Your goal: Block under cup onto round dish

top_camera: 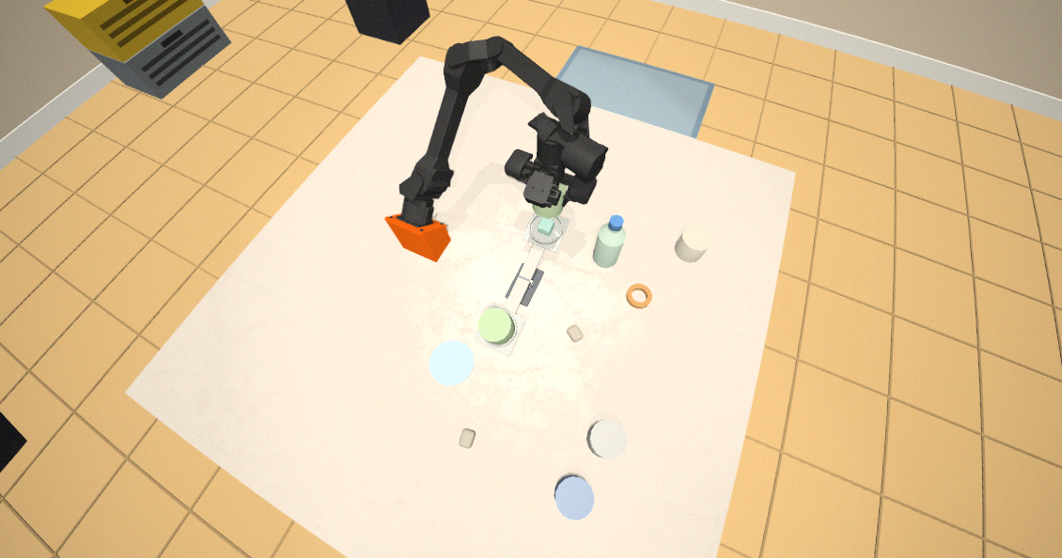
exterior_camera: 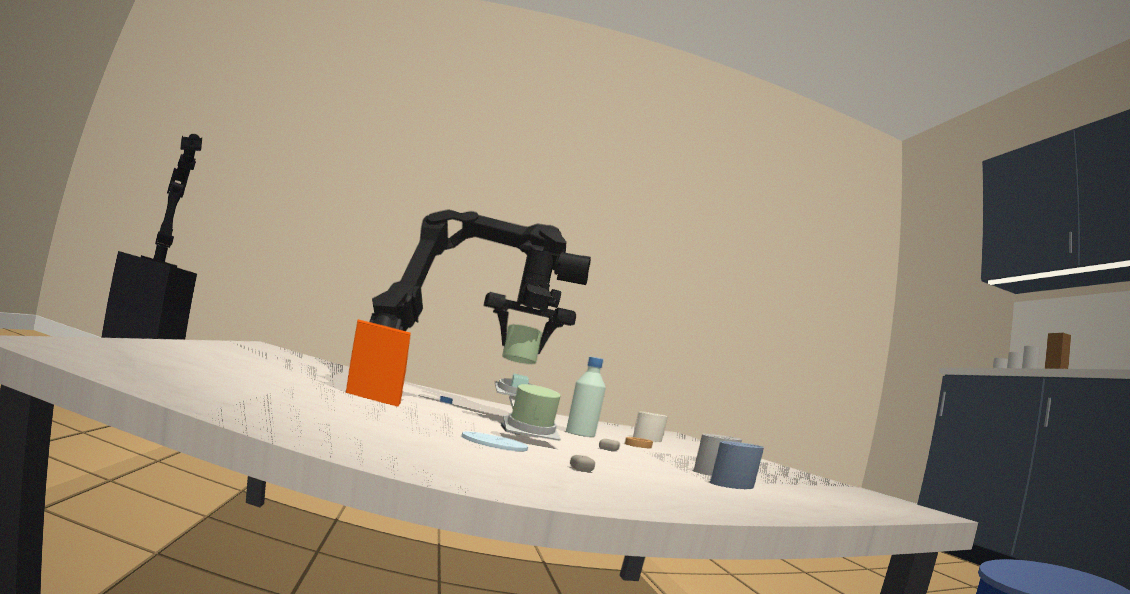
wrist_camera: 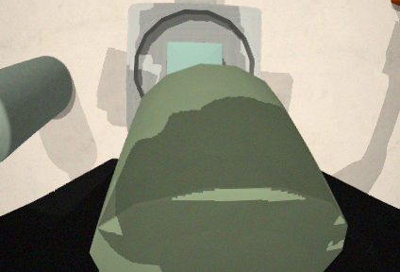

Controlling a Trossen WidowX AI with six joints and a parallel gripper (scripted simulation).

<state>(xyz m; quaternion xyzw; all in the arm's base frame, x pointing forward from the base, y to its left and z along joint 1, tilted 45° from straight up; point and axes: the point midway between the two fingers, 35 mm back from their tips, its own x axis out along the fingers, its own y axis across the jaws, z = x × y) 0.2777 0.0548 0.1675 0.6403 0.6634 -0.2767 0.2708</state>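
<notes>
Right now the pale teal block is 70 mm below my gripper tip, 30 mm to the right of it and 10 mm ahead of it. From my gripper tip the other things lie so: blue disc: 150 mm below, 140 mm to the left, 130 mm behind; cream cylinder: 330 mm ahead, 120 mm to the left, 120 mm below; green bottle: 160 mm ahead, 40 mm below.
</notes>
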